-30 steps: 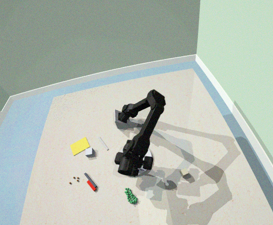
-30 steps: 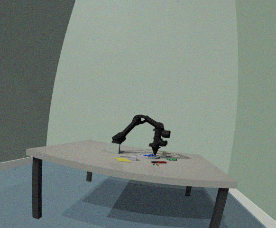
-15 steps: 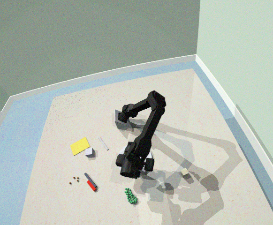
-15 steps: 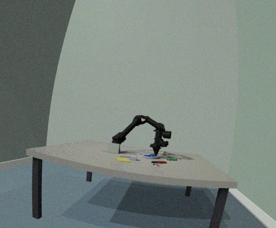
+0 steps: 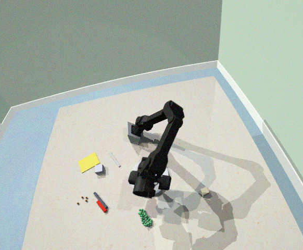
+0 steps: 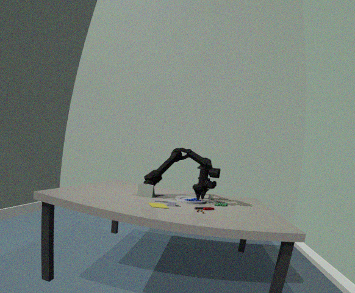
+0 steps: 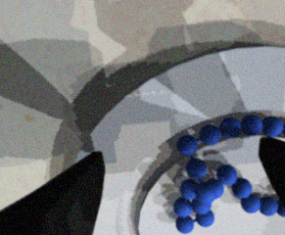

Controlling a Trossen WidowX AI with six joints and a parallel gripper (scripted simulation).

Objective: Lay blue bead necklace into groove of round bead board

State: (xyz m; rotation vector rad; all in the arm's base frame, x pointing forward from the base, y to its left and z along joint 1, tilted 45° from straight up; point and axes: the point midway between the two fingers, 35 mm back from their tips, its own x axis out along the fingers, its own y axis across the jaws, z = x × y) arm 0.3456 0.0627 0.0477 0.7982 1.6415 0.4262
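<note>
My gripper tip is now 6 cm past the round bead board, 2 cm to the left of it and 1 cm above it. Also, from my gripper tip: grey tool 26 cm to the right, 6 cm ahead, 1 cm below; cream cube 24 cm to the left, 6 cm ahead; stick 21 cm to the right, 19 cm behind, 2 cm below.
</note>
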